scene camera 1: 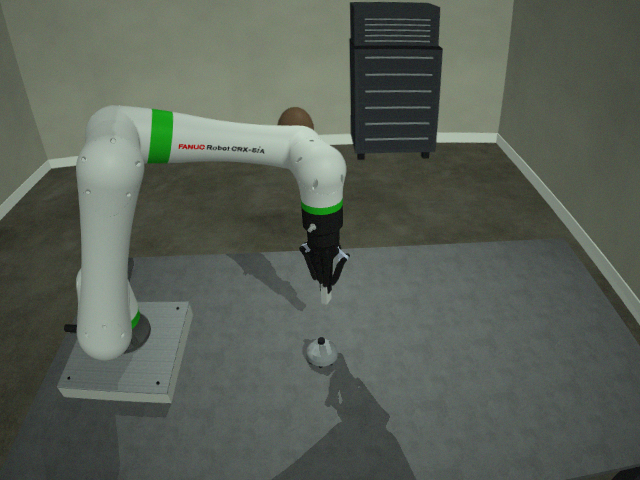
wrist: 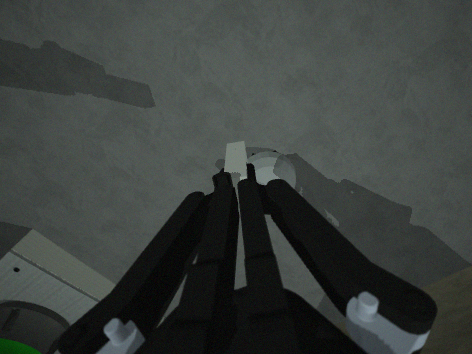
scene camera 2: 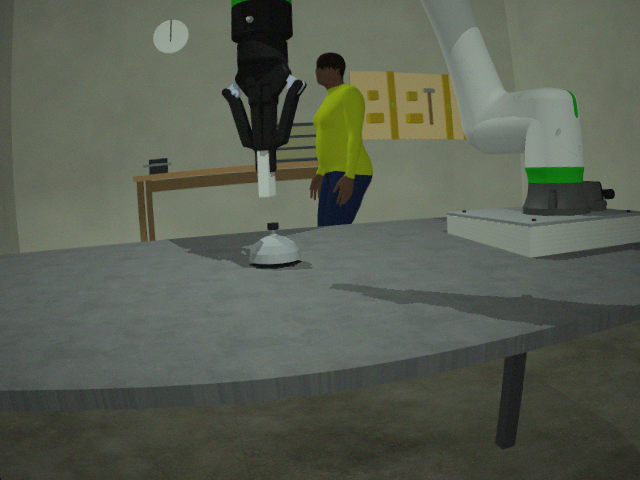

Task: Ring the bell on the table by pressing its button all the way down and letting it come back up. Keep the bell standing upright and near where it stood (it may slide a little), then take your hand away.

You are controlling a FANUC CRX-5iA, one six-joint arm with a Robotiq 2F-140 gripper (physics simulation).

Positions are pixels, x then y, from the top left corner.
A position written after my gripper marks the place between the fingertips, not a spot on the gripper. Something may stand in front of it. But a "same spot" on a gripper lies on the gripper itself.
Scene:
My gripper shows in scene camera 1 [326, 300], in the wrist view and in scene camera 2. A dome bell shows in scene camera 1 [319, 355], in the wrist view and in scene camera 2. One and the same spot on my gripper: [scene camera 2: 264, 138] is [wrist: 228, 195]. The same spot on the dome bell: [scene camera 2: 274, 251] is [wrist: 255, 163].

